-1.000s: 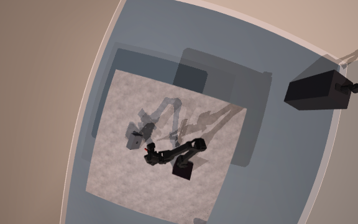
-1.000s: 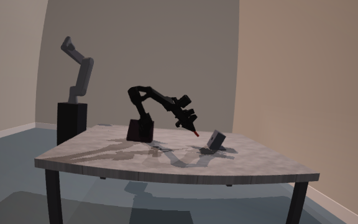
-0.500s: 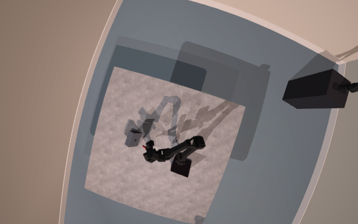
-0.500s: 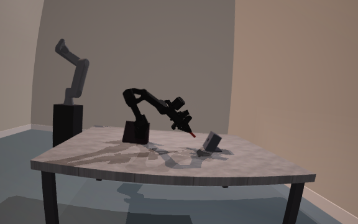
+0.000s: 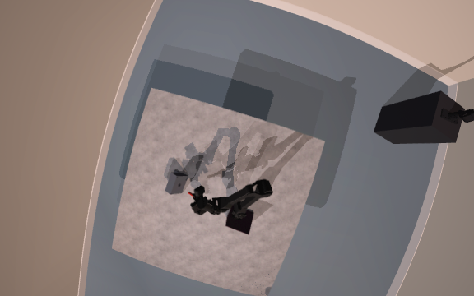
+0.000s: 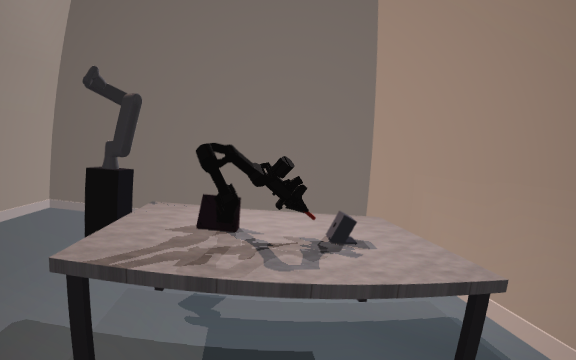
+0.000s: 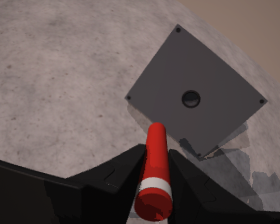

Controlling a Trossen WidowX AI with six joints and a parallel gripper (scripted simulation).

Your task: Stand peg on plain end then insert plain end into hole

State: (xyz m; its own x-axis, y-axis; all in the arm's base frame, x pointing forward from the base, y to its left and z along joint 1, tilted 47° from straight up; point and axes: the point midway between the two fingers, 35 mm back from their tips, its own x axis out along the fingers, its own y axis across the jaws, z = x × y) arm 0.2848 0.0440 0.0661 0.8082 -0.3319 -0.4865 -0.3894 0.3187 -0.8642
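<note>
Now: gripper tip 14 cm short of the sloped panel, 5 cm above it and 1 cm to the left of it. Round my gripper tip: red peg 1 cm behind, 1 cm above.
</note>
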